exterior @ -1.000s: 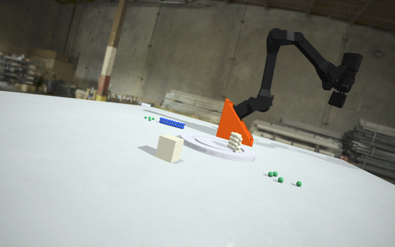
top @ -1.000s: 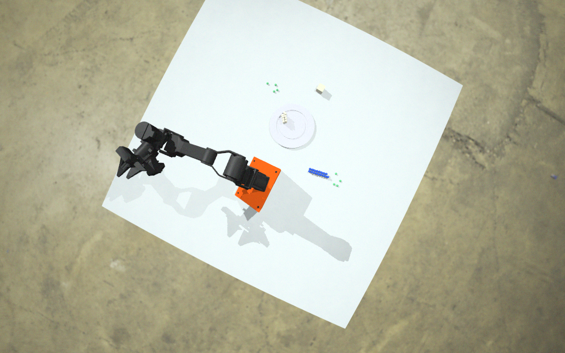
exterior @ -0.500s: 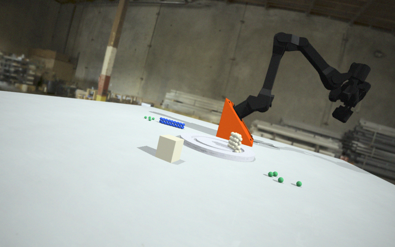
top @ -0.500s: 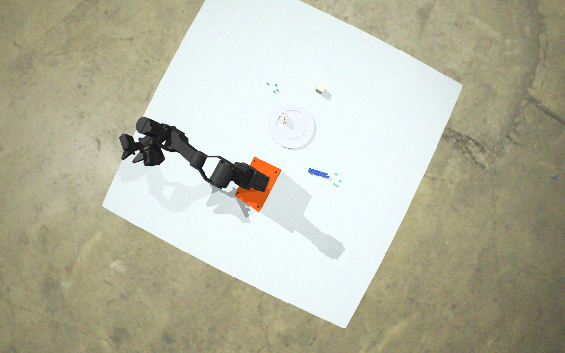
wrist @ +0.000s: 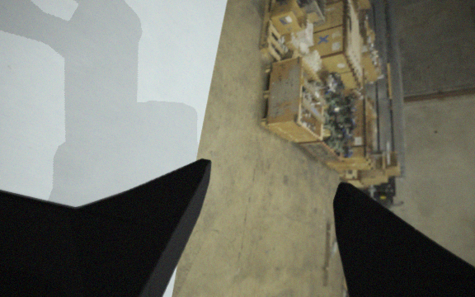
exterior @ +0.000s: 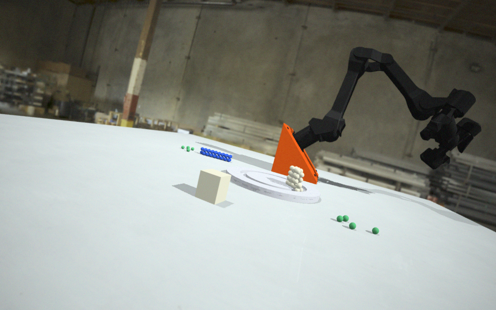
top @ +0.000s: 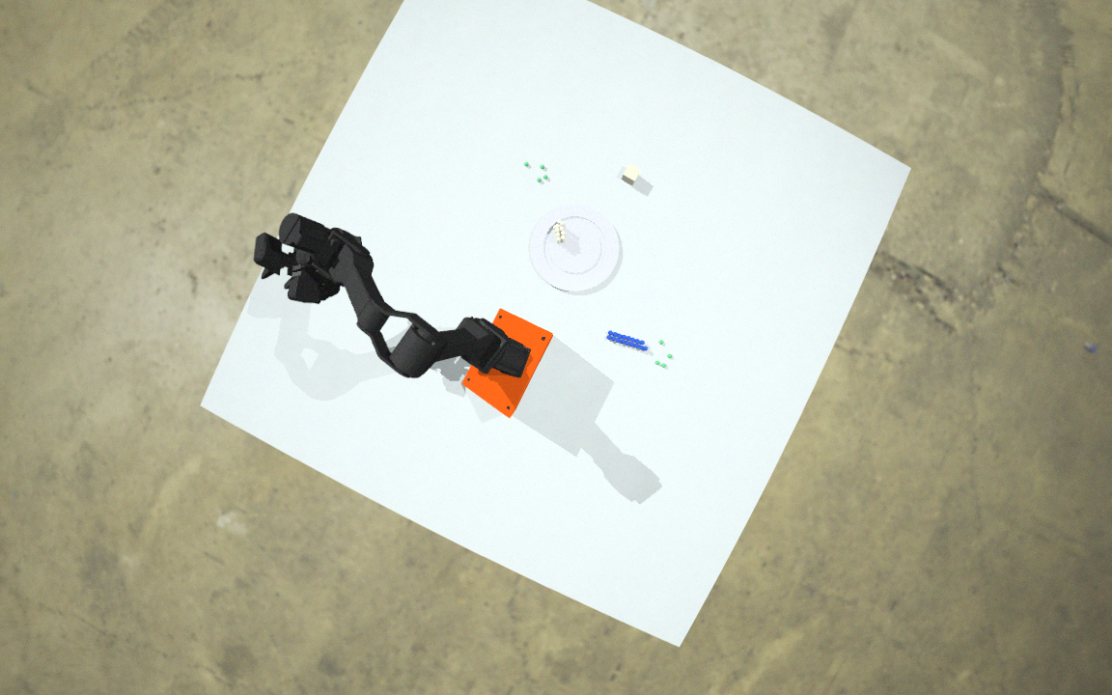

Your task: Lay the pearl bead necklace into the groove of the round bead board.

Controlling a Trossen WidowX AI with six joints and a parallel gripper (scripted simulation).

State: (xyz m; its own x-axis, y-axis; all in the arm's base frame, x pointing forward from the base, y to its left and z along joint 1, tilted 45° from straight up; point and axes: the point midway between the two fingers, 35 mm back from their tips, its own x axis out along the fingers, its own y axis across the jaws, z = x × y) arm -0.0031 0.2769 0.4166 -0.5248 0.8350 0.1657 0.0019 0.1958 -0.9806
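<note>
The round bead board lies 55 cm to the right of my gripper tip, 29 cm ahead of it and 18 cm below it. Also, from my gripper tip: cream cube: 62 cm to the right, 49 cm ahead, 17 cm below.
</note>
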